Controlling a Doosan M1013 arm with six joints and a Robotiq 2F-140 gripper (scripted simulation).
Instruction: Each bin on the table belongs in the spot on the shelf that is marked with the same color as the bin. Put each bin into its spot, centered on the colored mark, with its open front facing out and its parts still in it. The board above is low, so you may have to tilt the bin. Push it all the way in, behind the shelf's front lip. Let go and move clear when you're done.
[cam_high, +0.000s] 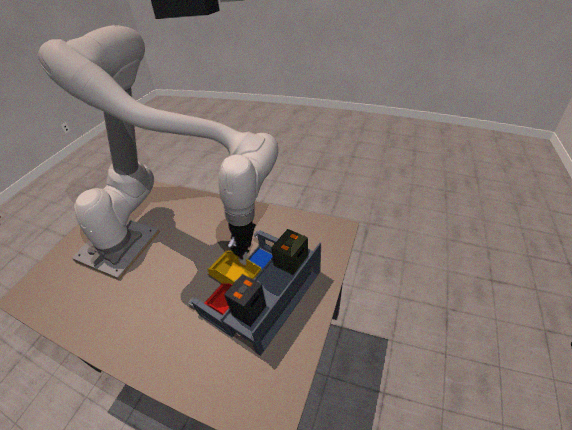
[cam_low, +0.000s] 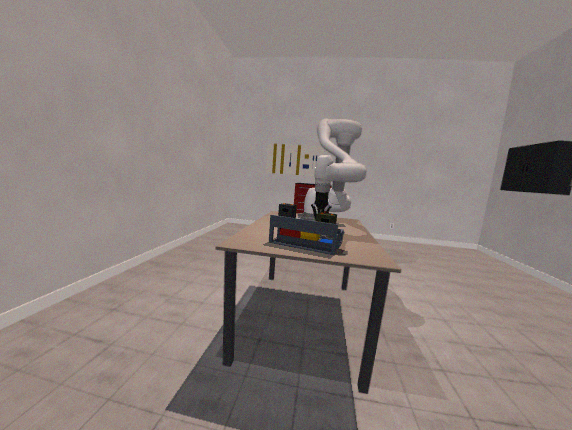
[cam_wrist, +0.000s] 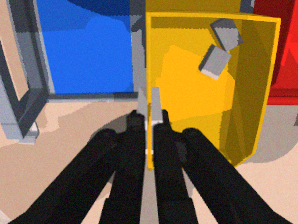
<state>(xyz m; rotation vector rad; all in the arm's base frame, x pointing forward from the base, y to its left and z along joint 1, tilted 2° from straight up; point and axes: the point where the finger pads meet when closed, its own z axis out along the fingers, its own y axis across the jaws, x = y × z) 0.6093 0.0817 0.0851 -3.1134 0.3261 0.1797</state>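
My gripper is now 20 mm past the yellow bin, 50 mm to the left of it and 40 mm above it. Round my hand: red bin: 30 mm ahead, 170 mm to the right, 50 mm below; grey shelf: 160 mm ahead, 80 mm to the right, 10 mm above.
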